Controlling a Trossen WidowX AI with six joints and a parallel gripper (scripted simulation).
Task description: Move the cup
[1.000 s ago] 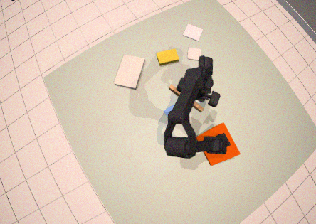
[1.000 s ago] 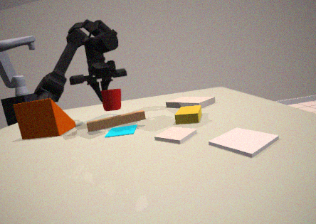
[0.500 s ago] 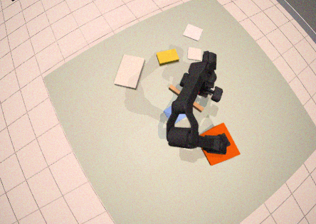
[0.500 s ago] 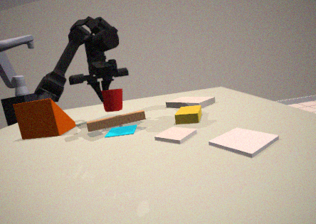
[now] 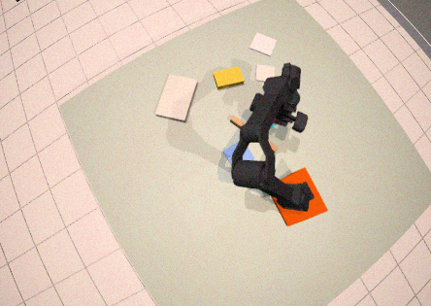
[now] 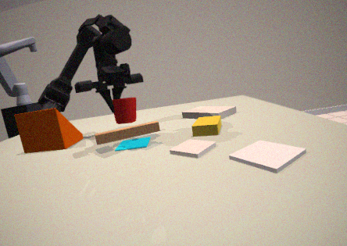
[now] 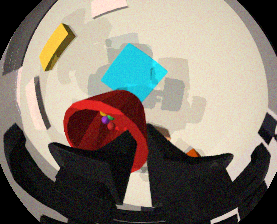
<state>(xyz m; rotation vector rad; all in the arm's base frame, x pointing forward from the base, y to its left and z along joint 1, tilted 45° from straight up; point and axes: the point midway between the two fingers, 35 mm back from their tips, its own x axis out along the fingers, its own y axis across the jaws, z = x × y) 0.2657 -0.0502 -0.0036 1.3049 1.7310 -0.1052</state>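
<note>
The cyan pad lies 40 mm ahead of my gripper tip, 20 mm to the right of it and 100 mm below it. Also, from my gripper tip: red cup: 20 mm ahead, 20 mm to the left; brown bar: 60 mm to the left, 90 mm below; yellow block: 260 mm ahead, 30 mm to the left, 80 mm below.
</note>
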